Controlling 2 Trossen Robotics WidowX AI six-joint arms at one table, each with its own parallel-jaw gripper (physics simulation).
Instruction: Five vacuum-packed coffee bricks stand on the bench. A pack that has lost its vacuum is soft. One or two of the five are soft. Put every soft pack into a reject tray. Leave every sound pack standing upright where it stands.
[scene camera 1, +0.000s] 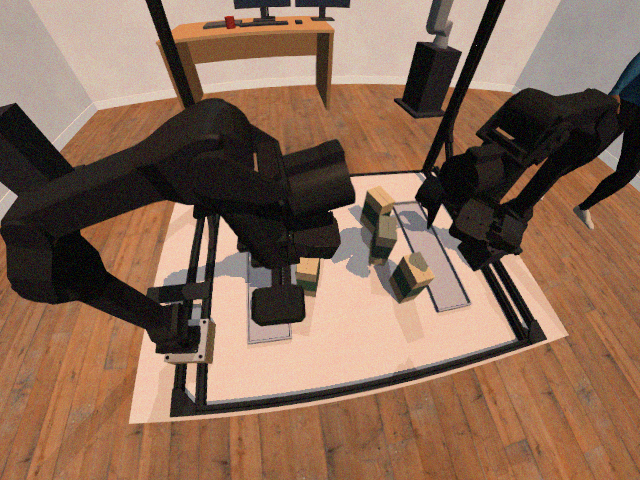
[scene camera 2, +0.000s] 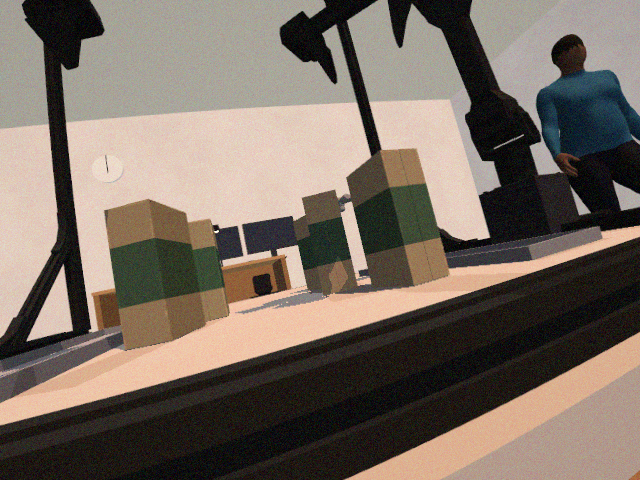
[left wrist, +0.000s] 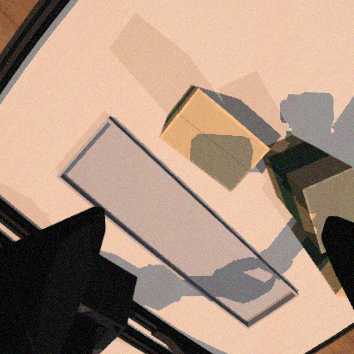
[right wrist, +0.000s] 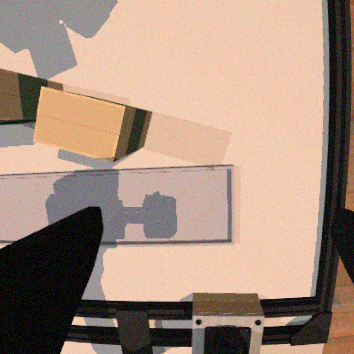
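Pixels of known places: left gripper, fingertip midpoint: (scene camera 1: 447, 239) (scene camera 2: 365, 65) (left wrist: 216, 223); right gripper, fingertip midpoint: (scene camera 1: 292, 276) (scene camera 2: 40, 33) (right wrist: 218, 219); left arm's base, link origin: (scene camera 2: 520, 184) (left wrist: 77, 329); right arm's base, link origin: (scene camera 1: 186, 339) (right wrist: 226, 343).
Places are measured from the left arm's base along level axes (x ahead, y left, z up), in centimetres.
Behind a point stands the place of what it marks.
Five tan packs with green bands stand upright; softness cannot be told by sight. In scene camera 1, one pack (scene camera 1: 412, 276) {z 3.1, x 34.1, y 4.4 cm} (scene camera 2: 398, 222) {z -3.8, x 34.1, y 6.4 cm} (left wrist: 215, 137) {z 3.8, x 32.0, y 3.0 cm} stands beside the right-hand tray (scene camera 1: 449, 289) {z -9.9, x 17.2, y 7.6 cm} (left wrist: 150, 200) {z -9.9, x 18.1, y 1.3 cm}. A second pack (scene camera 1: 384, 238) {z 3.5, x 36.1, y -7.5 cm} (scene camera 2: 328, 242) {z -3.2, x 35.4, y -7.2 cm} and a third (scene camera 1: 378, 206) {z 2.5, x 32.0, y -19.1 cm} stand behind it. A fourth pack (scene camera 1: 308, 276) {z 2.4, x 57.7, y -3.2 cm} (scene camera 2: 155, 273) {z -3.6, x 56.6, y -2.7 cm} (right wrist: 80, 122) {z 3.9, x 56.6, y -6.6 cm} stands beside the left-hand tray (scene camera 1: 268, 333) {z -9.9, x 70.7, y 3.8 cm} (right wrist: 205, 185) {z -9.9, x 67.3, y 2.7 cm}; the fifth (scene camera 2: 207, 268) {z -3.1, x 51.2, y -14.2 cm} (right wrist: 25, 97) {z -1.2, x 52.2, y -14.3 cm} is hidden in scene camera 1. My left gripper (scene camera 1: 454, 248) {z 16.2, x 30.6, y 3.7 cm} (scene camera 2: 367, 64) {z 16.2, x 30.6, y 3.7 cm} (left wrist: 216, 223) {z 16.2, x 30.6, y 3.7 cm} is open above the right-hand tray's side. My right gripper (right wrist: 218, 219) {z 17.0, x 62.0, y 3.2 cm} is open above the left-hand tray's side.
A black frame rail (scene camera 1: 361, 384) {z -8.2, x 52.4, y 22.1 cm} (scene camera 2: 310, 377) {z -8.4, x 51.8, y 23.9 cm} runs along the bench's front edge, with upright posts at the back. A light bracket block (scene camera 1: 206, 341) {z -5.1, x 85.0, y 3.3 cm} (right wrist: 227, 303) {z -7.6, x 85.0, y 2.9 cm} sits on the side rail. The right arm (scene camera 1: 206, 186) {z 41.4, x 67.4, y 7.0 cm} spans the left part of the bench in scene camera 1.
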